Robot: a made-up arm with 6 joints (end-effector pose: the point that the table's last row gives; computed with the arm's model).
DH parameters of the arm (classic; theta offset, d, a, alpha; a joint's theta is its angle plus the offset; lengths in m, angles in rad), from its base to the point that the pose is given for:
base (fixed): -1.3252 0 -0.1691 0
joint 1: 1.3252 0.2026 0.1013 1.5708
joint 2: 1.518 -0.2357 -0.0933 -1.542
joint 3: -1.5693 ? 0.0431 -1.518
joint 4: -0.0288 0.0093 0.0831 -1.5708
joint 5: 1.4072 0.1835 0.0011 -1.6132
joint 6: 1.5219 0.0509 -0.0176 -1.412
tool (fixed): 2.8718 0.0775 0 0
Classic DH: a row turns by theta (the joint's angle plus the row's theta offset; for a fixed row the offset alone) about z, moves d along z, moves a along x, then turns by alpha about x.
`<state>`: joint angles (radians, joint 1 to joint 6).
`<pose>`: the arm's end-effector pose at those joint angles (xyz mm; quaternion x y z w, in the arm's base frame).
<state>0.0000 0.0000 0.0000 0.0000 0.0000 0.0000</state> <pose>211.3 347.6 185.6 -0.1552 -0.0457 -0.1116 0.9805</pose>
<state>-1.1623 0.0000 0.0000 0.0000 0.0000 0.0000</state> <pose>227.7 5.3 185.6 -0.1548 0.0470 -0.6316 0.7583</pose>
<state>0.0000 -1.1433 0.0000 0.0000 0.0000 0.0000</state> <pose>107.4 347.6 58.0 -0.1909 0.4921 -0.0099 0.8493</pose>
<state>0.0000 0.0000 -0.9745 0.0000 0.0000 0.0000</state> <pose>208.2 302.6 102.0 0.3185 0.0288 -0.1421 0.9368</pose>
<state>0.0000 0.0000 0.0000 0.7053 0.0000 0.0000</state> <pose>170.0 475.7 185.6 -0.1298 -0.0965 0.2339 0.9587</pose>
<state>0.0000 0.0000 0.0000 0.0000 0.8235 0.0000</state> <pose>211.3 276.0 220.1 0.2502 0.0028 -0.1206 0.9606</pose>
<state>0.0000 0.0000 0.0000 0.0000 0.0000 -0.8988</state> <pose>145.7 341.9 168.0 -0.0707 -0.4699 -0.0985 0.8743</pose>
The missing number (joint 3, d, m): 0.0399
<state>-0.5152 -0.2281 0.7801 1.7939 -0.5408 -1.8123</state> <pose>120.2 369.7 51.1 0.4059 -0.4041 0.5525 0.6056</pose>
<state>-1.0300 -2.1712 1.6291 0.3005 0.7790 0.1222</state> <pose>252.1 378.5 95.3 0.1541 0.7901 0.2893 0.5180</pose>
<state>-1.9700 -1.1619 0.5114 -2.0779 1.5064 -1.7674</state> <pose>100.3 44.2 347.2 0.9209 0.1453 0.3068 0.1914</pose>
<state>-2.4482 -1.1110 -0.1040 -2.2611 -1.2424 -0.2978</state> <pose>75.5 179.0 272.3 -0.3635 -0.8918 0.0971 0.2513</pose>
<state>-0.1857 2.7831 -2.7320 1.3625 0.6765 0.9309</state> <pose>42.6 180.6 307.2 0.3764 0.3868 -0.7698 0.3408</pose>
